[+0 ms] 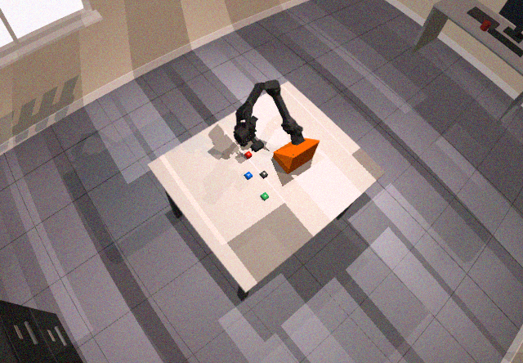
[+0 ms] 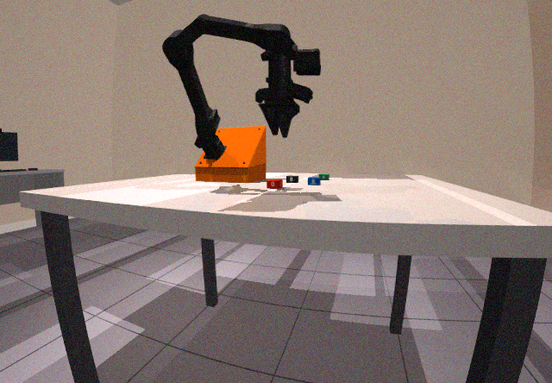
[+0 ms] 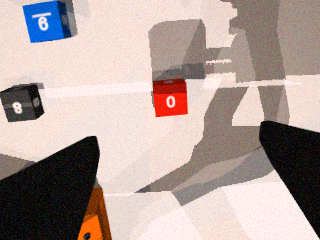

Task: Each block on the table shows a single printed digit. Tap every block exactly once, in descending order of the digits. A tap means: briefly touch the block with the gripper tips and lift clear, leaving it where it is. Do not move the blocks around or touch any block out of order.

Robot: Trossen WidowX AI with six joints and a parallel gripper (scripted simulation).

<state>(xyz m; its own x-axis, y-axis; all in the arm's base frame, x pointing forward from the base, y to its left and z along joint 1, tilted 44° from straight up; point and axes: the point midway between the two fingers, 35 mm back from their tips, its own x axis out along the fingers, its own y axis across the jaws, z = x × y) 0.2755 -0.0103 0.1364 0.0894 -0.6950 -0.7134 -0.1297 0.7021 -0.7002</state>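
My gripper tip is 12 cm above the blue block, 11 cm to the right of it and 5 cm short of it. Round my gripper tip: green block: 26 cm to the left, 12 cm below, 4 cm ahead; black block: 15 cm to the left, 12 cm below, 2 cm behind; red block: 12 cm below, 1 cm to the right, 1 cm behind.
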